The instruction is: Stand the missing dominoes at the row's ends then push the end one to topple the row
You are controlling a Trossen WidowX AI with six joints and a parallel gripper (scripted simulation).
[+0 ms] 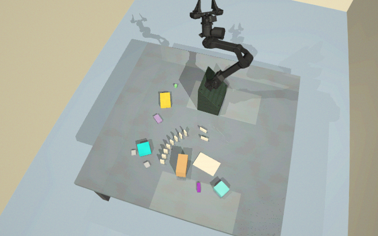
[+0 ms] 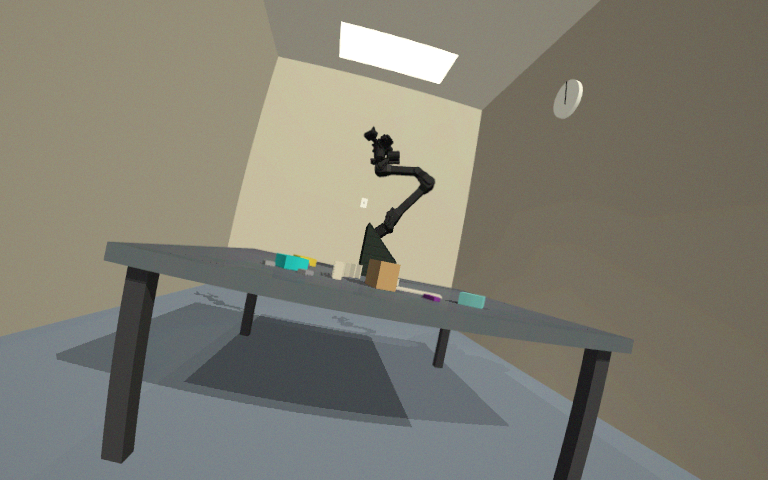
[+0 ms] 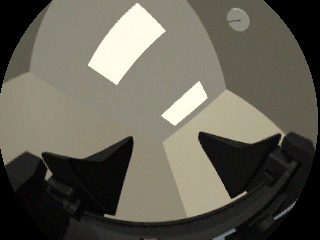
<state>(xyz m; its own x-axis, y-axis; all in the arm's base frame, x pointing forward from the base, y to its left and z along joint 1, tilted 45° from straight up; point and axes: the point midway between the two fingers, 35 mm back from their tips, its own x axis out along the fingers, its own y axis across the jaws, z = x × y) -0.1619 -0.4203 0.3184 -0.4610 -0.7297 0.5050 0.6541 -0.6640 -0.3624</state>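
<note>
Now: the cream flat plate 63 cm ahead of my gripper tip, 20 cm to the left of it and 75 cm below it. Round my gripper tip: orange block: 69 cm ahead, 6 cm to the left, 72 cm below; purple piece: 79 cm ahead, 19 cm to the left, 75 cm below; yellow block: 24 cm ahead, 21 cm to the right, 74 cm below.
</note>
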